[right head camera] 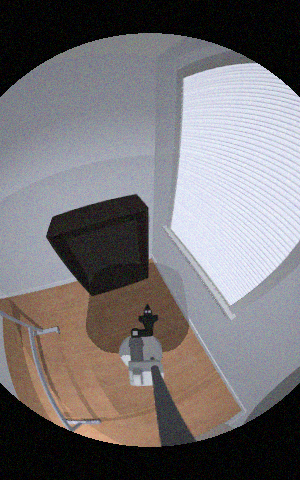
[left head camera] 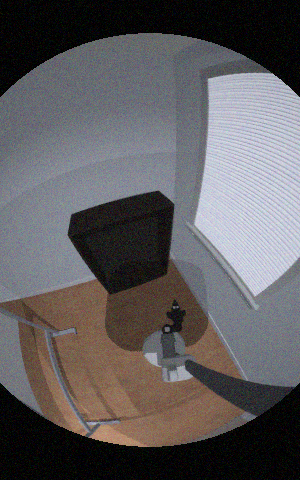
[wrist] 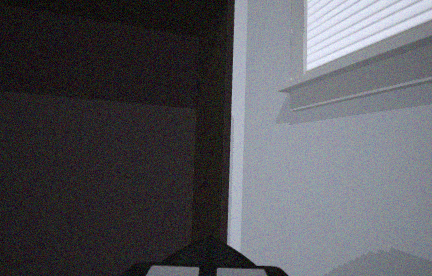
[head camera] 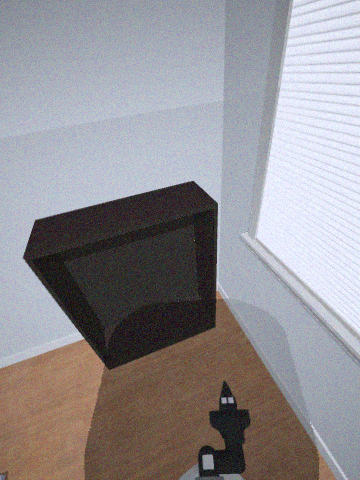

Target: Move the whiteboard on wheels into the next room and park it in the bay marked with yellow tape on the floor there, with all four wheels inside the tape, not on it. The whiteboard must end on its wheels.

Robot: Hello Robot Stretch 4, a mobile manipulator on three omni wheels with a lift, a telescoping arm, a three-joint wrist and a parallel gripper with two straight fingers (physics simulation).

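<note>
The whiteboard's grey metal stand shows at the lower left of both side head views. Its two feet and the long low bar between them are on the floor. Its white panel cannot be made out, and its wheels are too small to tell. A small grey end piece shows at the lower left corner of the head view. My gripper is shut and empty, its tip pointing toward the dark cabinet, apart from the whiteboard stand. The yellow tape does not show.
A dark open-fronted cabinet stands close ahead, near the room's corner. A wall with a blind-covered window runs along the right, its sill jutting out.
</note>
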